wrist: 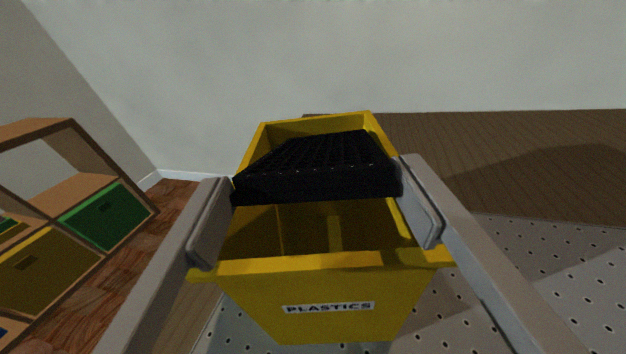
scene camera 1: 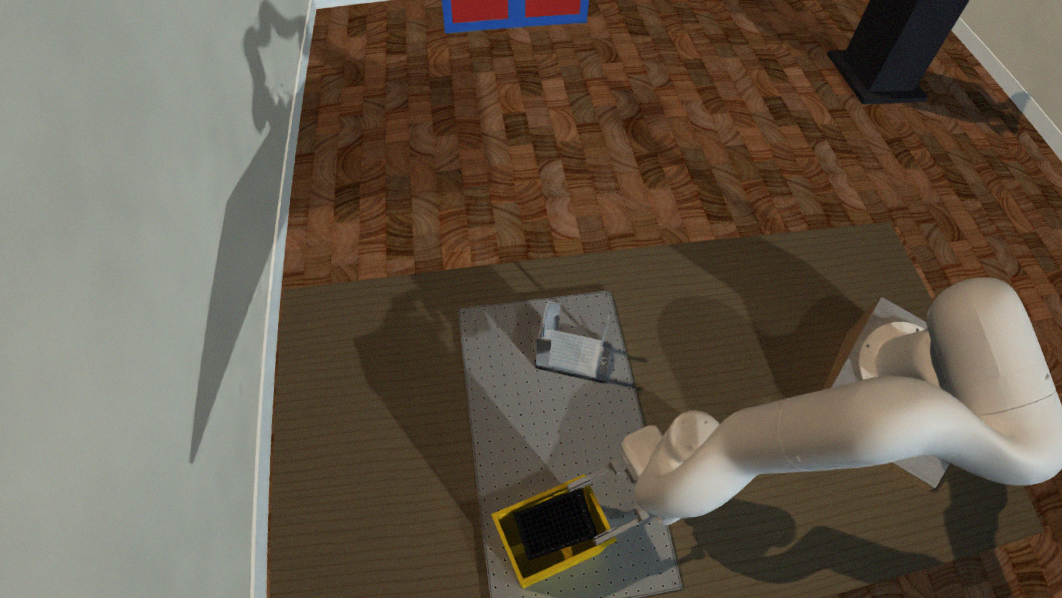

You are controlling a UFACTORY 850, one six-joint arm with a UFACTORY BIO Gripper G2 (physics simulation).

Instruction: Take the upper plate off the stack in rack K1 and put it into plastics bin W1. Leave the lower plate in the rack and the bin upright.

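Observation:
My gripper (scene camera 1: 590,509) (wrist: 317,192) is shut on the black upper plate (scene camera 1: 555,522) (wrist: 325,167), with one finger at each side of its near end. The plate lies over the opening of the yellow plastics bin (scene camera 1: 509,550) (wrist: 320,285), within the rim as seen in the scene view. Its exact height against the rim is hard to tell. The bin stands upright; its near inside shows below the plate in the wrist view. Rack K1 (scene camera 1: 550,317) stands further back with the pale lower plate (scene camera 1: 574,352) in it. The rack does not show in the wrist view.
Bin and rack stand on a grey perforated board (scene camera 1: 512,416) (wrist: 565,250) on the brown table (scene camera 1: 356,475) (wrist: 525,155). The arm reaches in from the right. In the wrist view a wooden shelf unit (wrist: 87,240) with coloured drawers stands at the left, beyond the table.

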